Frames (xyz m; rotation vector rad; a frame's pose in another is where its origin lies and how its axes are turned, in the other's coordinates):
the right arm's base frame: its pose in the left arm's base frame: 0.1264 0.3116 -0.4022 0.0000 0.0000 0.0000
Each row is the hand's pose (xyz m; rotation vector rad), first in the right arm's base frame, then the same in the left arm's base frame.
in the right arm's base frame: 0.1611 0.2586 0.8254 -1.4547 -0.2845 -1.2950
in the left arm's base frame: 0.2875 0.5702 0.4232 -1.4547 -0.2845 -1.2950
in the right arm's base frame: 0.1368 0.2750 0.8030 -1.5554 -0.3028 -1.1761
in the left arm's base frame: 0.2632 0.5866 0.4008 -1.5554 -0.3028 -1.1761
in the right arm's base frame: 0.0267 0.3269 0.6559 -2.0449 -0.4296 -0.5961
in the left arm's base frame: 0.1531 0.6385 0.2537 -2.0449 -0.4296 -0.5961
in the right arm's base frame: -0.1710 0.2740 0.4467 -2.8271 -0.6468 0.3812
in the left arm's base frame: -0.0446 0.5856 0.0445 -2.8271 -0.6468 0.3812
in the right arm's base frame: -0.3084 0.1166 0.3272 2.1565 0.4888 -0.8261
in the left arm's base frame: -0.1820 0.4282 -0.0750 2.1565 0.4888 -0.8261
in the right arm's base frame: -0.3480 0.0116 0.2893 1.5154 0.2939 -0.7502
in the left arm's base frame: -0.2216 0.3232 -0.1129 1.5154 0.2939 -0.7502
